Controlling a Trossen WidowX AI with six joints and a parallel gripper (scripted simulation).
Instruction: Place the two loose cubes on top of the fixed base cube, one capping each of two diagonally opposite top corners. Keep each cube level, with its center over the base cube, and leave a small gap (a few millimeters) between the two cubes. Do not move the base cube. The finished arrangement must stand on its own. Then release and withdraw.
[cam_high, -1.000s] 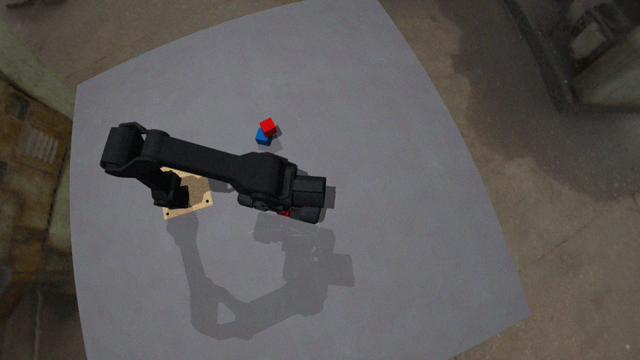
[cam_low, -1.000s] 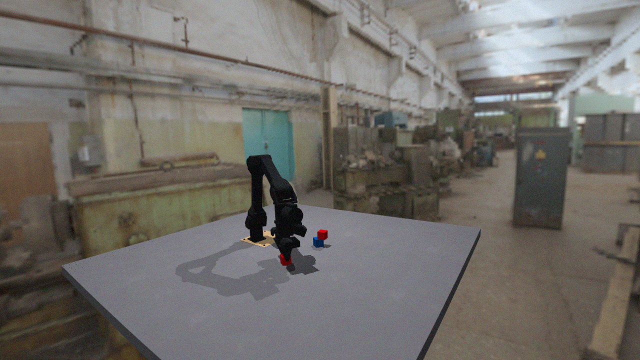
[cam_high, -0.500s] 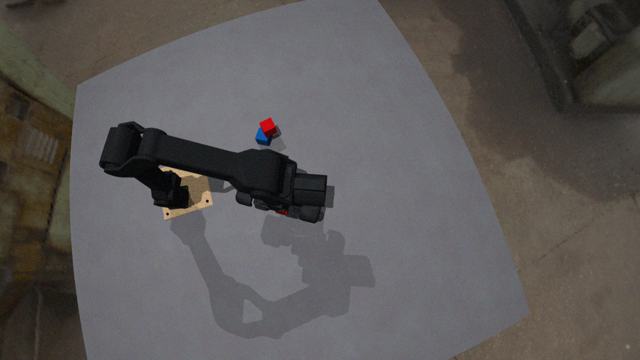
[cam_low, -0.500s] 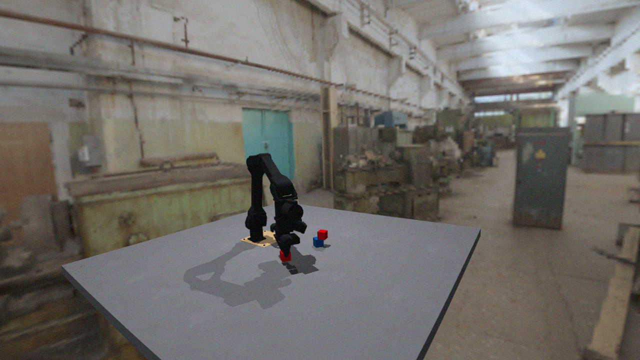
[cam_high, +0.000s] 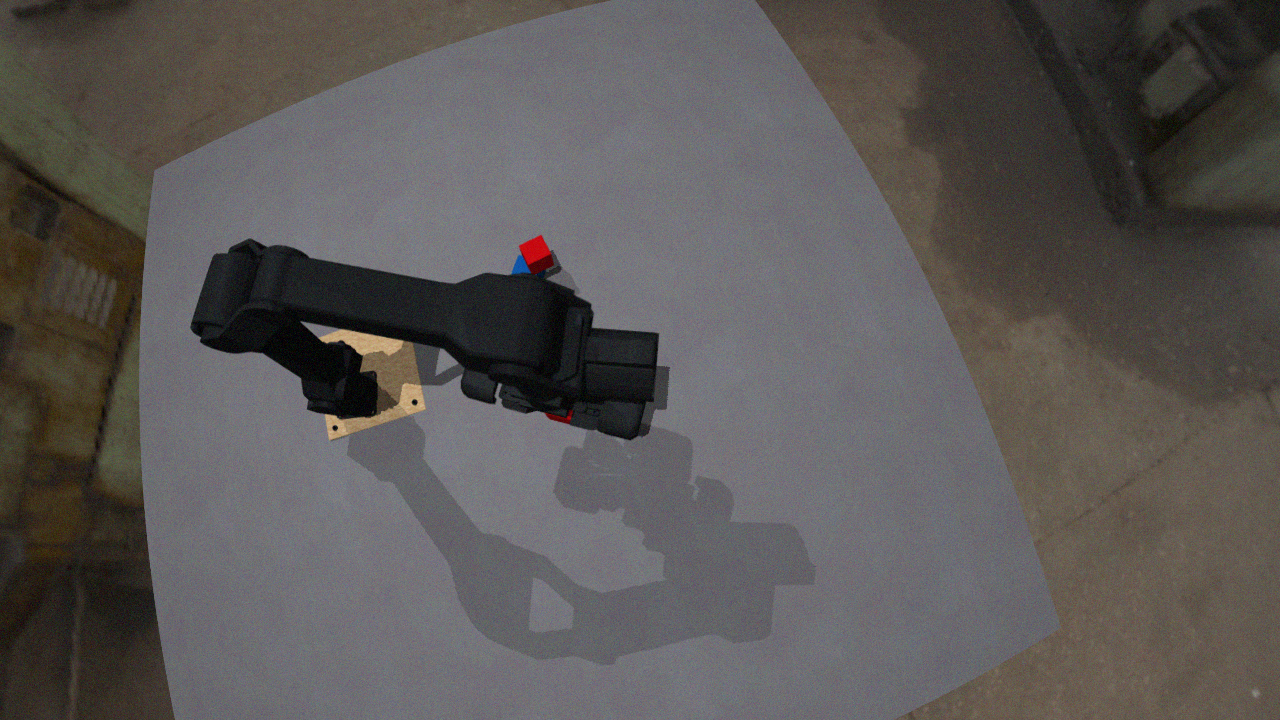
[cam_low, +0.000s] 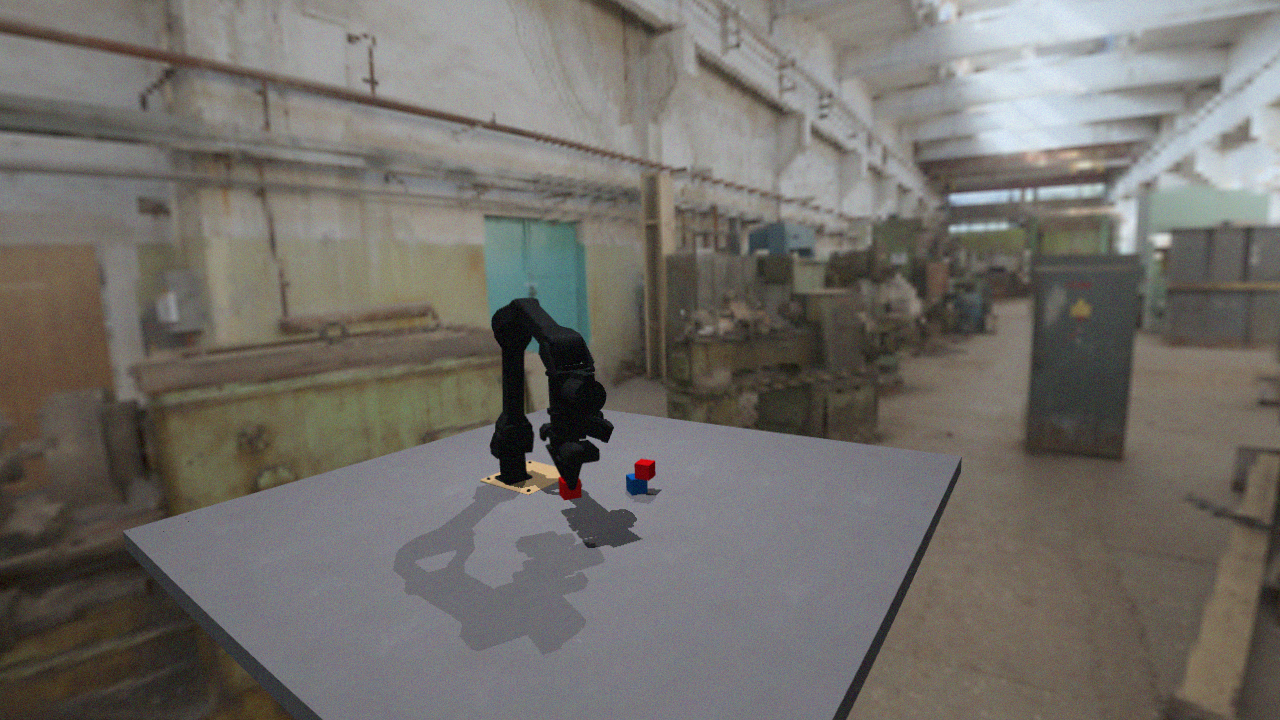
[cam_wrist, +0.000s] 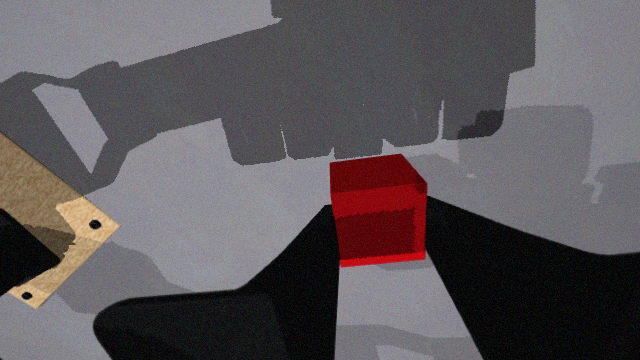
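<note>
Now: the blue cube 21 cm to the left of my gripper tip, 6 cm below it and 4 cm behind it.
</note>
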